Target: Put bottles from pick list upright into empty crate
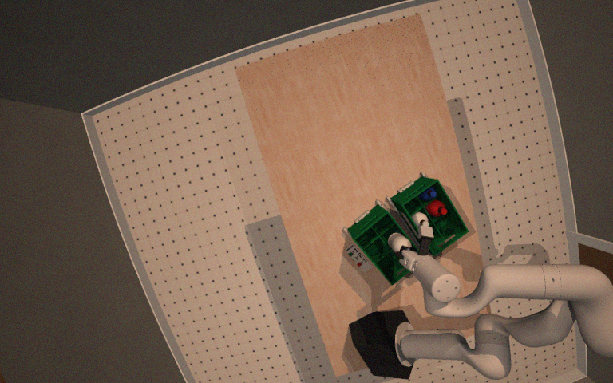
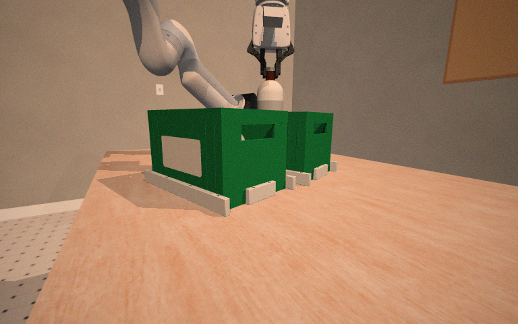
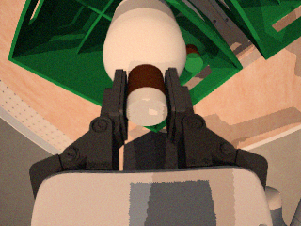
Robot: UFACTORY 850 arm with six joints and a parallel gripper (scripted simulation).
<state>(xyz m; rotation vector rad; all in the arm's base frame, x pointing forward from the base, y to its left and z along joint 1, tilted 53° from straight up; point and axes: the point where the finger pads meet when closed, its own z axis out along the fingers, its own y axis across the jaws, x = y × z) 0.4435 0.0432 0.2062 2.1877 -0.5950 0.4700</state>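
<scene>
Right now my hand is 8 cm past the green bottle, 2 cm to the left of it and 20 cm above it. The rest, counted from my hand: red bottle (4 cm ahead, 23 cm to the right, 20 cm below); pick list (6 cm behind, 17 cm to the left, 29 cm below); blue bottle (12 cm ahead, 22 cm to the right, 20 cm below).
</scene>
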